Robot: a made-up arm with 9 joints. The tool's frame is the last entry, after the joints. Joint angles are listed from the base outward.
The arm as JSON. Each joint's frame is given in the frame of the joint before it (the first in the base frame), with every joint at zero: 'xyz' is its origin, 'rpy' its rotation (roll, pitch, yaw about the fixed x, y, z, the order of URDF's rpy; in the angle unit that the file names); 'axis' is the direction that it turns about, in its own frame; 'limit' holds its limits. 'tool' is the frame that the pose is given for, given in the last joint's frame.
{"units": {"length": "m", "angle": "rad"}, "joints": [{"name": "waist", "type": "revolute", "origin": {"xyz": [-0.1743, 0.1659, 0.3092], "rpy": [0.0, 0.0, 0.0]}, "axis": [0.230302, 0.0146, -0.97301], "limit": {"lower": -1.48, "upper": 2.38}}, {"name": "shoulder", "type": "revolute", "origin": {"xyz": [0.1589, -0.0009, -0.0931], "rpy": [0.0, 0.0, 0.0]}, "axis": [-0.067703, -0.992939, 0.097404], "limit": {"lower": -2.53, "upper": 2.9}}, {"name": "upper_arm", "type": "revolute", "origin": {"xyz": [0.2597, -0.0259, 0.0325], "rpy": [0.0, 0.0, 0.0]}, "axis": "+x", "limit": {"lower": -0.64, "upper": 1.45}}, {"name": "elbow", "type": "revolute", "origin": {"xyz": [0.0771, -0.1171, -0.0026], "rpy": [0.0, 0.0, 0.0]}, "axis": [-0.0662, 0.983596, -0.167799], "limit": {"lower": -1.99, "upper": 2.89}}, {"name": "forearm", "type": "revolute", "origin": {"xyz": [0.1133, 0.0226, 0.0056], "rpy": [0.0, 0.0, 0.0]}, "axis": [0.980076, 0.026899, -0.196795], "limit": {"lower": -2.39, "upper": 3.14}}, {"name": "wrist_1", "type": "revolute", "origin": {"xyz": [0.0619, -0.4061, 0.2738], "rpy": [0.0, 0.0, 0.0]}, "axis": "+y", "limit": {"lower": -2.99, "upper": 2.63}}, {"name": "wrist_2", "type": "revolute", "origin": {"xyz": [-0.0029, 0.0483, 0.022], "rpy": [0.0, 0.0, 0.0]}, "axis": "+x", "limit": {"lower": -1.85, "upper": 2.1}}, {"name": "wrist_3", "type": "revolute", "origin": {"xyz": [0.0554, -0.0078, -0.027], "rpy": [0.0, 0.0, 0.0]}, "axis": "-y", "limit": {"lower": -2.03, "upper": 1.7}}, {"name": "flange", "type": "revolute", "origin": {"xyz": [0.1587, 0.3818, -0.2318], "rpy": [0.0, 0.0, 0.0]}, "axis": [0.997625, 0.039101, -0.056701], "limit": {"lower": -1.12, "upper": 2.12}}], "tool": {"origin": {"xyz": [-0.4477, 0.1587, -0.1], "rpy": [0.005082, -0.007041, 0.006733]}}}
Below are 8 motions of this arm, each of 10 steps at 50 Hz.
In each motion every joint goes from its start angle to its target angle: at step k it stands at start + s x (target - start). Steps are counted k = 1, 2, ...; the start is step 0. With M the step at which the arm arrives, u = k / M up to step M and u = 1 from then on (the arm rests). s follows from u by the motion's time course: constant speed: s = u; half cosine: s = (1 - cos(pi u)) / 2; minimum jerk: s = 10 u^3 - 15 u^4 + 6 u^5.
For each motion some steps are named. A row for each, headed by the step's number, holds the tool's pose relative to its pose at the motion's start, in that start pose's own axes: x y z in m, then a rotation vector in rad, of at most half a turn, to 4 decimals.
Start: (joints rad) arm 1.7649 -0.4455 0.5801 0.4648 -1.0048 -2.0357 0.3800 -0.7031 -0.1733
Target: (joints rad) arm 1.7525 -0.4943 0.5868 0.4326 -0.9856 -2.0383 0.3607 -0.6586 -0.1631
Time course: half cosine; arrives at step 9
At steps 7, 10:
7: 0.0127 0.0130 -0.0250 0.0005 -0.0287 -0.0469
10: 0.0144 0.0146 -0.0283 0.0004 -0.0325 -0.0530

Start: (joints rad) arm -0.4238 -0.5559 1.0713 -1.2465 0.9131 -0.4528 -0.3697 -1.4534 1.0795
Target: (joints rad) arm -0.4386 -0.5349 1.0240 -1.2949 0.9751 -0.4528 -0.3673 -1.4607 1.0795
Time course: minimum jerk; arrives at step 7
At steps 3, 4, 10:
3: -0.0016 -0.0010 0.0039 -0.0115 0.0349 0.0053
4: -0.0025 -0.0017 0.0069 -0.0198 0.0602 0.0088
10: -0.0034 -0.0024 0.0112 -0.0312 0.0958 0.0131

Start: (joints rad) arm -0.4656 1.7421 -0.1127 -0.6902 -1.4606 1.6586 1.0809 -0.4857 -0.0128
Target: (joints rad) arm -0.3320 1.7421 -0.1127 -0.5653 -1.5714 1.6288 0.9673 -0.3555 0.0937
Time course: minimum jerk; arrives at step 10
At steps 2, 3, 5, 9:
2: 0.0101 0.0039 -0.0150 -0.0084 -0.0190 -0.0115
3: 0.0291 0.0102 -0.0419 -0.0237 -0.0536 -0.0318
5: 0.0950 0.0227 -0.1243 -0.0739 -0.1658 -0.0935
9: 0.2025 0.0203 -0.2315 -0.1513 -0.3318 -0.1736

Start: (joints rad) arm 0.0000 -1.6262 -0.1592 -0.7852 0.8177 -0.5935 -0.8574 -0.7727 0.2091
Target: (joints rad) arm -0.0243 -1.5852 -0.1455 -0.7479 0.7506 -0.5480 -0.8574 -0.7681 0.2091
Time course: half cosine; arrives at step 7
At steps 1, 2, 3, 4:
1: -0.0002 -0.0011 0.0001 -0.0046 -0.0013 0.0005
2: -0.0007 -0.0041 0.0004 -0.0176 -0.0047 0.0020
3: -0.0016 -0.0086 0.0010 -0.0363 -0.0097 0.0041
4: -0.0025 -0.0136 0.0018 -0.0571 -0.0151 0.0063

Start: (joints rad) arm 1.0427 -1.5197 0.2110 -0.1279 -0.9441 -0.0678 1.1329 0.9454 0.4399
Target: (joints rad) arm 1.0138 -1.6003 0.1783 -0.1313 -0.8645 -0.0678 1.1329 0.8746 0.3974
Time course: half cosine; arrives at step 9
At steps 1, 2, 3, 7, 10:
1: -0.0002 -0.0009 -0.0003 -0.0019 0.0027 -0.0032
2: -0.0007 -0.0036 -0.0010 -0.0073 0.0104 -0.0124
3: -0.0016 -0.0077 -0.0021 -0.0156 0.0221 -0.0265
7: -0.0055 -0.0275 -0.0067 -0.0550 0.0783 -0.0930
10: -0.0062 -0.0312 -0.0075 -0.0623 0.0887 -0.1052

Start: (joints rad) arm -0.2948 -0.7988 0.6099 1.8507 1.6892 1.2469 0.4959 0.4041 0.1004
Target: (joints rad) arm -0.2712 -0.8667 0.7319 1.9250 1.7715 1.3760 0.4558 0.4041 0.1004
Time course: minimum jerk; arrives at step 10
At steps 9, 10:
9: 0.0589 0.0464 0.0709 0.0613 0.1782 -0.1906
10: 0.0594 0.0468 0.0715 0.0619 0.1798 -0.1921

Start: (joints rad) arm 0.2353 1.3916 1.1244 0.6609 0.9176 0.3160 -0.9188 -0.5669 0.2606
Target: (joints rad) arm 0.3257 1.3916 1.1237 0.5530 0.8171 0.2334 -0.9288 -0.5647 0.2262
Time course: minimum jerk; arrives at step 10
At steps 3, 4, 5, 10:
3: 0.0113 -0.0015 -0.0047 -0.0130 -0.0368 -0.0228
4: 0.0221 -0.0032 -0.0085 -0.0254 -0.0716 -0.0446
5: 0.0351 -0.0057 -0.0122 -0.0399 -0.1127 -0.0709
10: 0.0711 -0.0152 -0.0182 -0.0799 -0.2245 -0.1453

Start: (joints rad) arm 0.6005 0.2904 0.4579 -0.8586 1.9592 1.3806 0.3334 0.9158 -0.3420
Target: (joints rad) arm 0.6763 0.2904 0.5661 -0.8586 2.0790 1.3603 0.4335 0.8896 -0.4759
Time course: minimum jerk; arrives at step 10
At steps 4, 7, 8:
4: -0.0055 0.0040 0.0231 0.0239 -0.0123 0.0191
7: -0.0171 0.0073 0.0616 0.0621 -0.0279 0.0555
8: -0.0198 0.0075 0.0695 0.0696 -0.0304 0.0637

